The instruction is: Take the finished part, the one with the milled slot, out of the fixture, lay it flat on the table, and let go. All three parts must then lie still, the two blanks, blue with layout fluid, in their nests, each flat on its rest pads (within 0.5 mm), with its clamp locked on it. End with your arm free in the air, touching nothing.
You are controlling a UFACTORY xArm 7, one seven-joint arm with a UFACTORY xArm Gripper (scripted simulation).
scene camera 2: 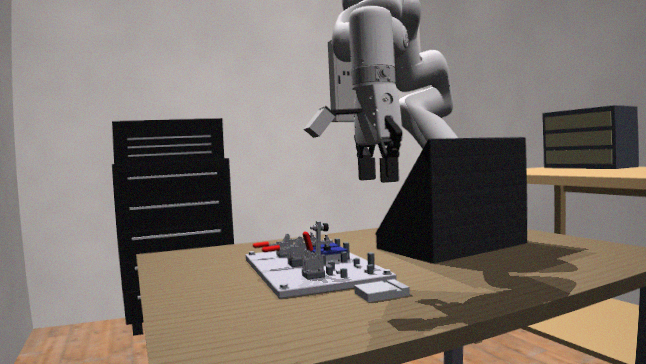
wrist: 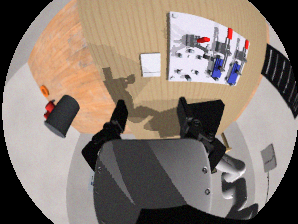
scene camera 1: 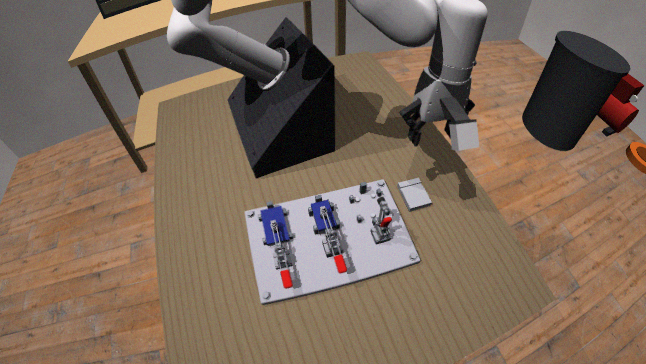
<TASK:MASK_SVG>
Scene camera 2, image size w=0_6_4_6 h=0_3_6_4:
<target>my gripper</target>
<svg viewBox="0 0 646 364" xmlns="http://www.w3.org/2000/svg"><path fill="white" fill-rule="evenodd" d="M303 129L313 138L320 137L336 114L354 114L354 140L357 149L359 180L376 179L375 158L372 157L375 145L378 144L382 158L379 158L380 181L382 183L399 181L398 157L400 155L399 149L403 138L403 131L401 130L400 103L395 83L366 82L352 85L352 89L355 90L354 108L360 109L330 110L325 106L317 111Z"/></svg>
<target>grey finished part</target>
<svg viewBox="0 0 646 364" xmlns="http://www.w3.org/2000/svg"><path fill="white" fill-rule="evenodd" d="M410 287L392 279L387 280L385 283L379 281L354 285L354 292L365 301L374 302L409 296Z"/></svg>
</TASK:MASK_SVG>
